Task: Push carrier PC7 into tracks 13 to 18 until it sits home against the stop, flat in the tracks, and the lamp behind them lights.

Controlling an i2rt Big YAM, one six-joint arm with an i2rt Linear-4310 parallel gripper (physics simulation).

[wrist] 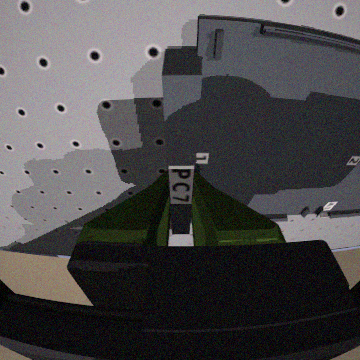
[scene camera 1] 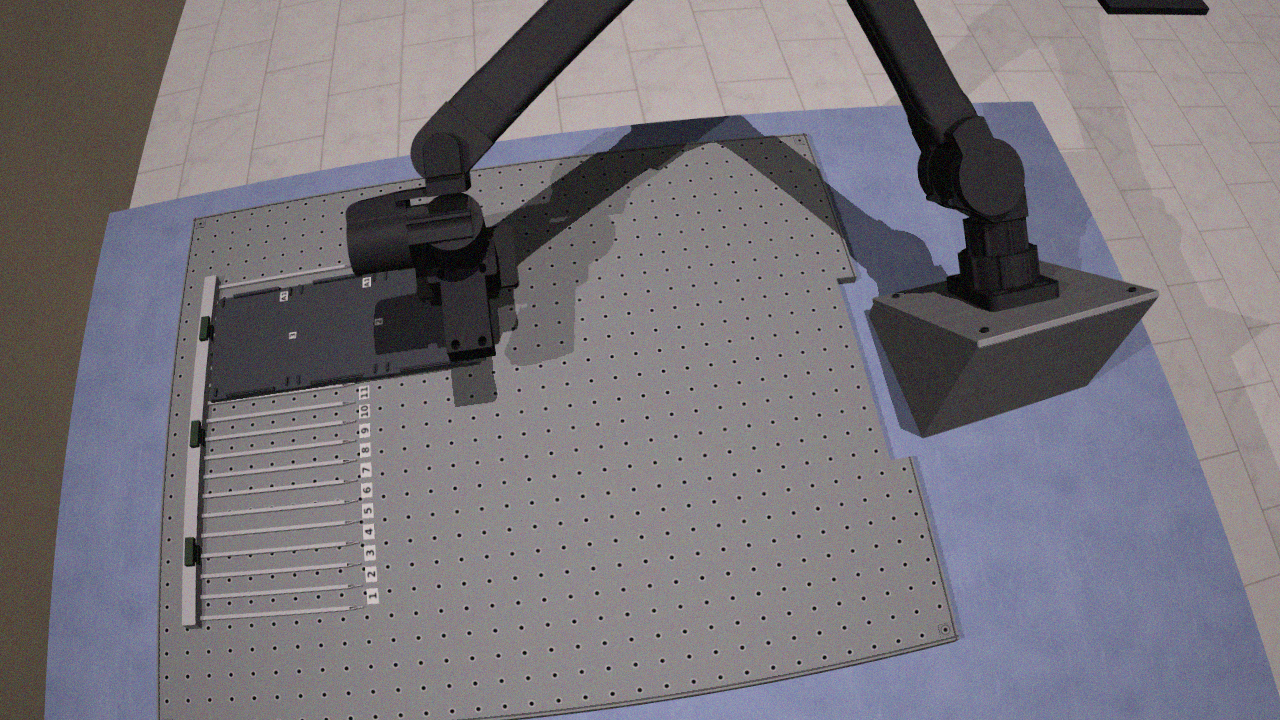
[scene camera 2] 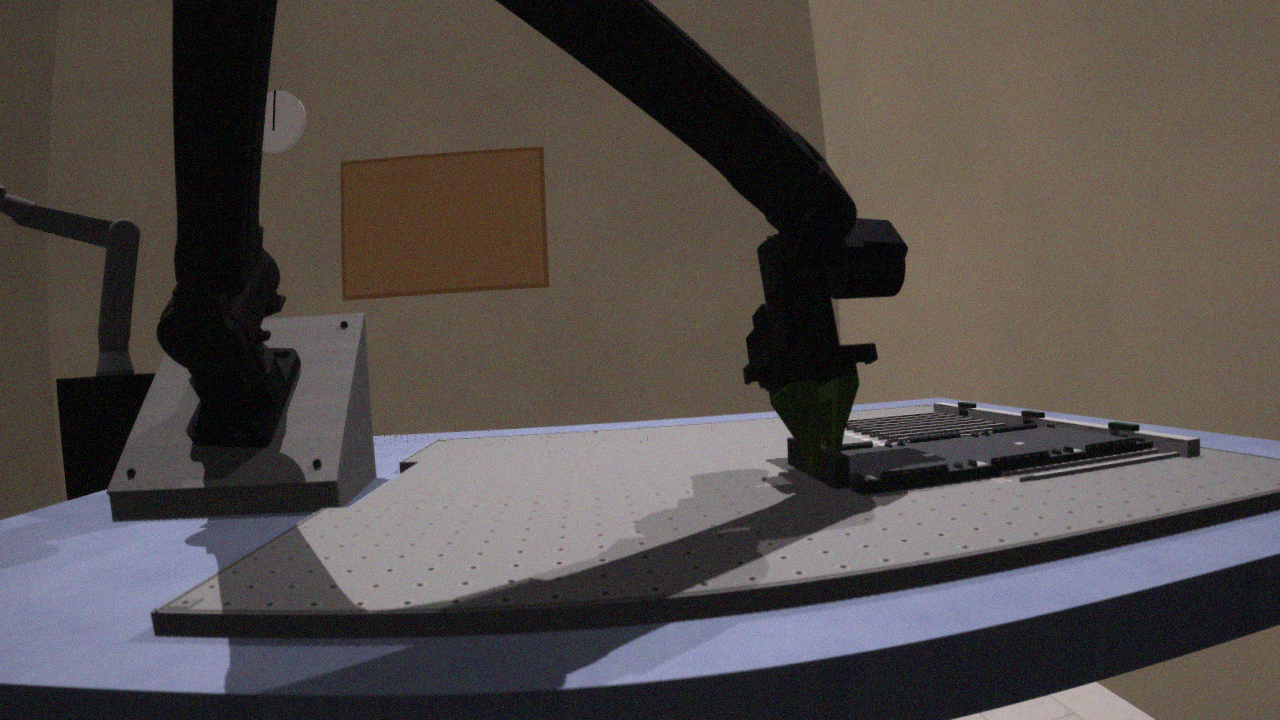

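Pixels of known places: gripper, between the fingertips: [wrist: 180, 178] [scene camera 2: 825, 473]; arm's base, origin of its link: [scene camera 1: 1002, 293] [scene camera 2: 248, 399].
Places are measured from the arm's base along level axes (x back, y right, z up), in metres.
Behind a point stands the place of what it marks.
Observation:
Carrier PC7 [scene camera 1: 313, 358] @(z -0.081, x -0.728, y 0.109 m) [scene camera 2: 984, 447] @(z -0.081, x -0.714, y 0.141 m) [wrist: 240, 65] @(z -0.081, x -0.563, y 0.087 m), a long dark grey tray, lies over the upper tracks, past track label 11. It looks flat. Its far end is at the white stop bar [scene camera 1: 190, 501] @(z -0.076, x -0.877, y -0.040 m) [scene camera 2: 1186, 445] @(z -0.081, x -0.855, y 0.248 m), with no clear gap in scene camera 1. The lamp [scene camera 1: 204, 328] @(z -0.071, x -0.863, y 0.170 m) [scene camera 2: 1123, 426] @(z -0.072, x -0.859, y 0.176 m) behind it looks dark green, unlit. My gripper [scene camera 2: 819, 461] @(z -0.083, x -0.538, y 0.157 m) [wrist: 180, 178] @(z -0.083, x -0.538, y 0.157 m) is shut on the upright tab with the PC7 label [wrist: 181, 192] @(z -0.062, x -0.539, y 0.142 m), at the carrier's near end; scene camera 1 hides the fingertips. The carrier covers most of the tracks under it.
Bare tracks 1 to 11 [scene camera 1: 277, 503] @(z -0.092, x -0.779, y -0.050 m) run beside the carrier, with two more dark lamps [scene camera 1: 195, 434] @(z -0.071, x -0.869, y 0.035 m) [scene camera 1: 189, 551] @(z -0.070, x -0.875, y -0.098 m) on the stop bar. A perforated plate [scene camera 1: 671, 501] @(z -0.092, x -0.379, y -0.115 m) [scene camera 2: 501, 501] @(z -0.092, x -0.273, y 0.114 m) lies on the blue table. The arm's wedge base [scene camera 1: 1011, 376] @(z -0.005, x -0.027, y -0.093 m) [scene camera 2: 344, 402] @(z -0.008, x -0.106, y 0.000 m) stands at the opposite side.

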